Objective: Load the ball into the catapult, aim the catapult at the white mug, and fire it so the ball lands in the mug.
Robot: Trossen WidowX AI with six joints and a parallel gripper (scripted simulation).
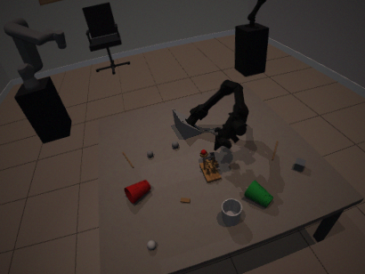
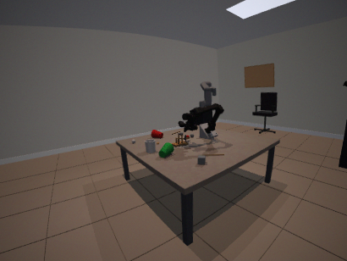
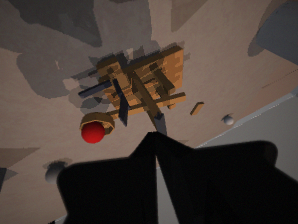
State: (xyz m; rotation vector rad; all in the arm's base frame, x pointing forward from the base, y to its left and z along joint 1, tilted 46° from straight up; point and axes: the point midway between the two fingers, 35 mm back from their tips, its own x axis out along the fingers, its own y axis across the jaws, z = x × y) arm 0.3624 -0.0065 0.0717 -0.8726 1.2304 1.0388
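The red ball lies 80 mm behind my gripper tip, 70 mm below it and 40 mm to the right of it. From my gripper tip the other things lie so: wooden catapult 80 mm below, 20 mm to the right, 10 mm behind; then white mug 340 mm ahead, 100 mm below, 60 mm to the right; then small wood block 240 mm to the right, 160 mm ahead, 130 mm below.
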